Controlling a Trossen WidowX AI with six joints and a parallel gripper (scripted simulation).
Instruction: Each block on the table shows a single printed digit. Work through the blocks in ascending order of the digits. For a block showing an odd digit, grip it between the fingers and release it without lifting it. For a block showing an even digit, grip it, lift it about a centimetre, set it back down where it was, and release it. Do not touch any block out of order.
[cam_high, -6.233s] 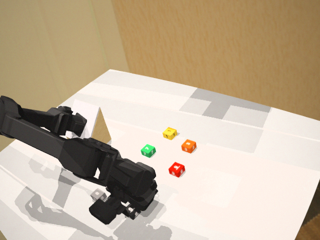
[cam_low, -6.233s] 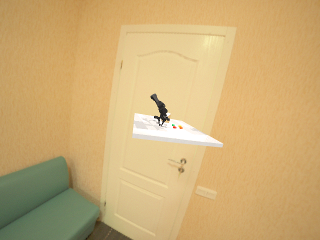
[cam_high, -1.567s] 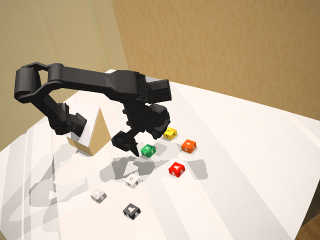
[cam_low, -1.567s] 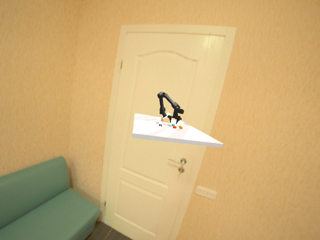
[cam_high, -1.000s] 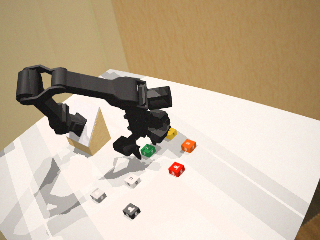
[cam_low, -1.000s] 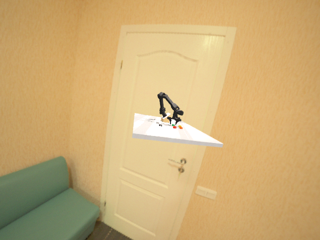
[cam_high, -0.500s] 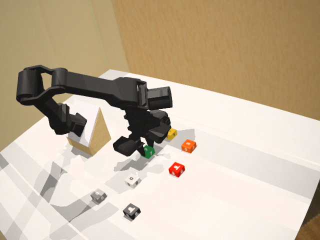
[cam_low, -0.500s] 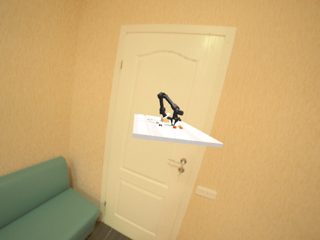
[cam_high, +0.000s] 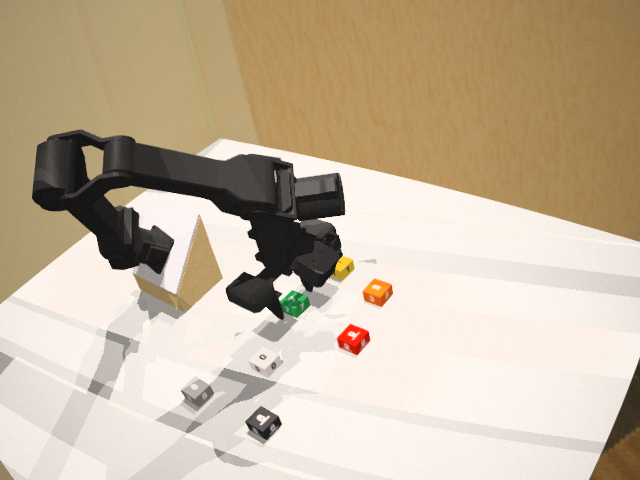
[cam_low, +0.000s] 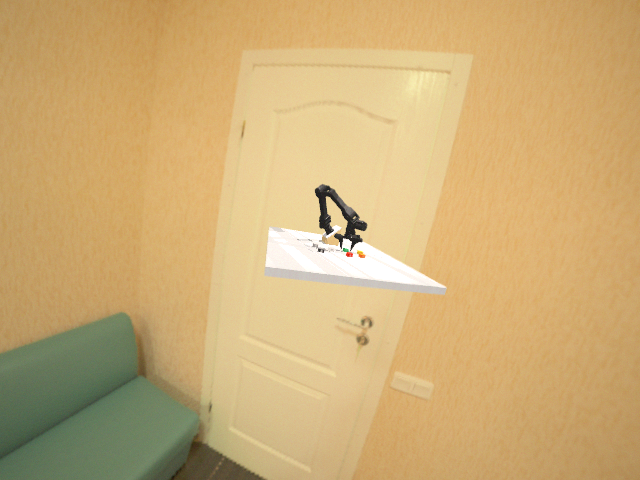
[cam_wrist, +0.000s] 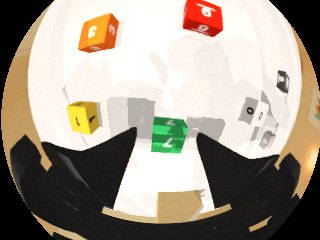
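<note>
Right now my gripper tip is right at the green block. The rest, counted from my gripper tip: yellow block 10 cm to the left; then white block 5 cm ahead, 11 cm to the right; then red block 12 cm ahead.
</note>
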